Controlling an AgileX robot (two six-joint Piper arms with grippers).
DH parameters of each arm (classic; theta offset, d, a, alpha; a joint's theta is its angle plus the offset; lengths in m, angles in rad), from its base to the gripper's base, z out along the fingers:
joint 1: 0 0.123 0 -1.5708
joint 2: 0.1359 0 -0.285 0
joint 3: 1.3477 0 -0.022 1.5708
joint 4: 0 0.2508 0 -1.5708
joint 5: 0 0 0.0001 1.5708
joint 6: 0 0.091 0 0
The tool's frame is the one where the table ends.
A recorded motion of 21 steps. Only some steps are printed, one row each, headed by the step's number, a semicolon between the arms.
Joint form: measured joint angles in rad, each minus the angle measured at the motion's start. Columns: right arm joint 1, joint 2, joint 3, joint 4, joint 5, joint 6; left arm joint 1, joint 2, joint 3, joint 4, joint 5, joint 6.
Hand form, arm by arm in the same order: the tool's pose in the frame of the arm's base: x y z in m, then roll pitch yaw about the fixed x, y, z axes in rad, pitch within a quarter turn. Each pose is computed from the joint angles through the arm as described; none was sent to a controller.
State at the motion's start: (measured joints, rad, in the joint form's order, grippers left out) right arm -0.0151 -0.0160 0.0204 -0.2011 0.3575 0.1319; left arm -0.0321 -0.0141 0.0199 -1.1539 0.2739 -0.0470
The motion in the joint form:
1: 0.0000 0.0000 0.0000 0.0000 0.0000 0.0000; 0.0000 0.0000 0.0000 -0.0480 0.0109 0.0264
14: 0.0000 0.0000 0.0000 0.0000 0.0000 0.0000; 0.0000 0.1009 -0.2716 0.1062 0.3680 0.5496
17: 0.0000 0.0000 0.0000 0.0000 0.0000 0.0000; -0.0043 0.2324 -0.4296 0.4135 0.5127 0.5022
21: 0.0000 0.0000 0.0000 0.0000 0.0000 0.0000; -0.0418 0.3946 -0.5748 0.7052 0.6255 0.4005
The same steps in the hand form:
1: 0.0526 -0.0072 0.1756 -2.8713 1.2930 -2.9487; 0.0523 -0.0256 0.1978 -1.5953 0.3560 -1.8767
14: 0.0526 -0.0072 0.1756 -2.8713 1.2930 -2.9487; 0.0352 -0.0484 0.2616 -1.7572 1.0645 -2.3141
17: 0.0526 -0.0072 0.1756 -2.8713 1.2930 -2.9487; 0.0410 -0.0450 0.2839 -2.4103 1.1438 -2.9257
21: 0.0526 -0.0072 0.1756 -2.8713 1.2930 -2.9487; 0.0575 -0.0353 0.3024 -2.8868 1.0028 2.9583

